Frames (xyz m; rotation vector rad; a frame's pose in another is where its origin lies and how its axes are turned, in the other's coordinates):
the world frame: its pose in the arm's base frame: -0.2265 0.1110 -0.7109 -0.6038 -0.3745 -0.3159
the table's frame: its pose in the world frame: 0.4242 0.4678 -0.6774 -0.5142 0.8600 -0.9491
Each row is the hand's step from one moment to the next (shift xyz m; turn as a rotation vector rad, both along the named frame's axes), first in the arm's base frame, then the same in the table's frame.
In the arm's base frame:
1: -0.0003 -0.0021 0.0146 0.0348 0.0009 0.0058
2: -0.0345 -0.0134 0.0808 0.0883 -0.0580 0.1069
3: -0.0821 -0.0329 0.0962 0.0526 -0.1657 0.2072
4: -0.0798 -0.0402 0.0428 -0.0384 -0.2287 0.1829
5: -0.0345 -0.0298 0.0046 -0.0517 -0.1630 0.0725
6: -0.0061 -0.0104 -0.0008 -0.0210 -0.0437 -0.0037
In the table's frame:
1: 0.0056 -0.0084 0.0107 0.0015 0.0246 0.0253
2: 0.0317 -0.0730 0.0396 0.0848 0.0163 0.1230
3: 0.0530 -0.1179 0.0192 0.2127 -0.0575 0.1569
4: 0.0471 -0.0842 -0.0225 0.2652 -0.1090 0.0707
5: 0.0290 -0.0268 -0.0232 0.1742 -0.0638 -0.0090
6: 0.0097 -0.0032 -0.0064 0.0409 -0.0094 -0.0246

